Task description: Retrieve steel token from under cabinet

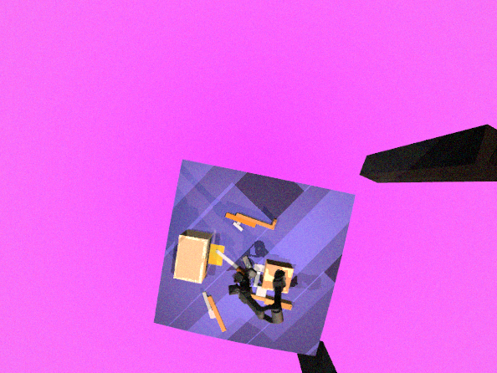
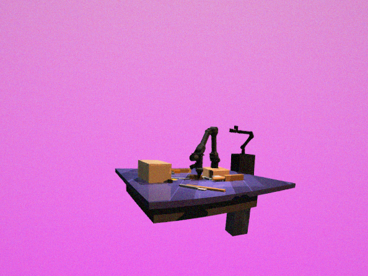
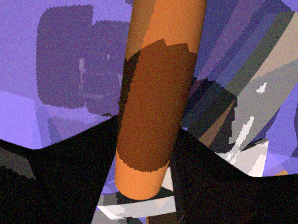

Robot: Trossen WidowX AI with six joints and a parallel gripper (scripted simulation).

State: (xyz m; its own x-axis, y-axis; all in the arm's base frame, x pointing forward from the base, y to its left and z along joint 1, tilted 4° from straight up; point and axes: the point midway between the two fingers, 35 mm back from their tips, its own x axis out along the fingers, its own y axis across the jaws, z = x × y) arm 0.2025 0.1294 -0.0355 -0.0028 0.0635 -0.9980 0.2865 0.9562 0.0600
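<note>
Now: the grey bar 70 mm to the right of my gripper tip. Round my gripper tip: orange stick: 80 mm ahead, 380 mm to the left; small white piece: 190 mm ahead, 310 mm to the right; orange block: 220 mm behind, 110 mm to the left, 10 mm above.
</note>
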